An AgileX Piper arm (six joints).
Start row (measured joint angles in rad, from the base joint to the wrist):
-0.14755 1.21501 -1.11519 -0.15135 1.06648 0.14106
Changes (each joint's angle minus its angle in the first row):
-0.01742 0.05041 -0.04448 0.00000 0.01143 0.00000
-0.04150 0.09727 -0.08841 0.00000 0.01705 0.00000
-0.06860 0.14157 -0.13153 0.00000 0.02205 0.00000
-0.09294 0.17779 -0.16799 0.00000 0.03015 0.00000
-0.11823 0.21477 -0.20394 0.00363 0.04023 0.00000
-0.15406 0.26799 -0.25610 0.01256 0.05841 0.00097
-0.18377 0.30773 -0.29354 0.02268 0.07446 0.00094
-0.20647 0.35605 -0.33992 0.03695 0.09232 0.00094
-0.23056 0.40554 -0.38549 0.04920 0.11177 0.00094
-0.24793 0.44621 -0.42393 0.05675 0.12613 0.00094
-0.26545 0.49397 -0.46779 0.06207 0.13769 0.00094
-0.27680 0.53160 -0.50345 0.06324 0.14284 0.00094
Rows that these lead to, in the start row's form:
-0.16497 1.26542 -1.15967 -0.15135 1.07791 0.14106
-0.18905 1.31228 -1.20360 -0.15135 1.08353 0.14106
-0.21615 1.35658 -1.24672 -0.15135 1.08853 0.14106
-0.24049 1.39280 -1.28318 -0.15135 1.09663 0.14106
-0.26578 1.42978 -1.31913 -0.14772 1.10671 0.14106
-0.30161 1.48300 -1.37129 -0.13879 1.12489 0.14203
-0.33132 1.52274 -1.40873 -0.12867 1.14094 0.14200
-0.35402 1.57106 -1.45511 -0.11440 1.15880 0.14200
-0.37811 1.62055 -1.50068 -0.10215 1.17825 0.14200
-0.39548 1.66122 -1.53912 -0.09460 1.19261 0.14200
-0.41300 1.70898 -1.58298 -0.08928 1.20417 0.14200
-0.42435 1.74661 -1.61864 -0.08811 1.20932 0.14200

